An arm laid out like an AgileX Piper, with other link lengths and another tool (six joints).
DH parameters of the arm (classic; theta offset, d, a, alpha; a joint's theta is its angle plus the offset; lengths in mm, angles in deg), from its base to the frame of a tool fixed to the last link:
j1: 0 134.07 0 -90
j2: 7.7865 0 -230.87 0
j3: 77.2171 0 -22.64 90
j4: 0 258.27 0 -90
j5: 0 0 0 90
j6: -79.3 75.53 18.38 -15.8
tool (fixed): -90 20.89 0 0
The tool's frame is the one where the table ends.
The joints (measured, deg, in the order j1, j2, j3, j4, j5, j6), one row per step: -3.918 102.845 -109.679 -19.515 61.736 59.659; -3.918 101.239 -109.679 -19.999 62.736 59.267; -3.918 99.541 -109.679 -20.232 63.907 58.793; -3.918 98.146 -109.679 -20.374 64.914 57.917; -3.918 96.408 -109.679 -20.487 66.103 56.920; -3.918 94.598 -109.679 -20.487 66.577 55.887; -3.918 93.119 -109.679 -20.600 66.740 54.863; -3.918 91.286 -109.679 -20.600 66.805 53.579; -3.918 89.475 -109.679 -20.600 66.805 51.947; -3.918 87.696 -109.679 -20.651 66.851 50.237; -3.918 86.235 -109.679 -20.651 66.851 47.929
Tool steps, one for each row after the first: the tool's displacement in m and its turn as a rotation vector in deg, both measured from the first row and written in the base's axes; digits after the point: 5 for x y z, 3 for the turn. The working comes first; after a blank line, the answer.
Tool pose at each row, in the base's axes (x y z in m, rotation vector in deg; the steps are taken from these numbers as rounded here): 0.37216 -0.05752 0.34522 -133.552 88.539 -44.827; 0.36449 -0.05802 0.35515 -133.565 88.508 -46.041; 0.35598 -0.05812 0.36515 -133.500 88.462 -46.949; 0.34870 -0.05827 0.37317 -133.966 88.068 -47.628; 0.33949 -0.05828 0.38290 -134.367 87.587 -48.469; 0.33076 -0.05806 0.39331 -134.390 86.440 -50.043; 0.32366 -0.05809 0.40190 -134.558 85.236 -51.690; 0.31481 -0.05788 0.41233 -134.629 83.580 -53.762; 0.30583 -0.05776 0.42248 -135.042 81.627 -55.933; 0.29661 -0.05773 0.43218 -135.579 79.704 -58.096; 0.28887 -0.05788 0.44009 -136.935 77.383 -60.014

-0.00767 -0.00050 0.00993 -0.685 -0.502 -0.157; -0.01618 -0.00060 0.01993 -1.145 -0.924 -0.273; -0.02346 -0.00075 0.02795 -1.761 -1.063 -0.034; -0.03267 -0.00076 0.03768 -2.410 -1.330 0.226; -0.04140 -0.00054 0.04809 -3.103 -2.329 0.758; -0.04850 -0.00057 0.05668 -3.942 -3.280 1.334; -0.05735 -0.00036 0.06711 -4.905 -4.590 2.123; -0.06633 -0.00024 0.07726 -6.135 -5.811 3.137; -0.07555 -0.00021 0.08696 -7.483 -6.918 4.135; -0.08329 -0.00036 0.09487 -9.194 -7.536 5.539
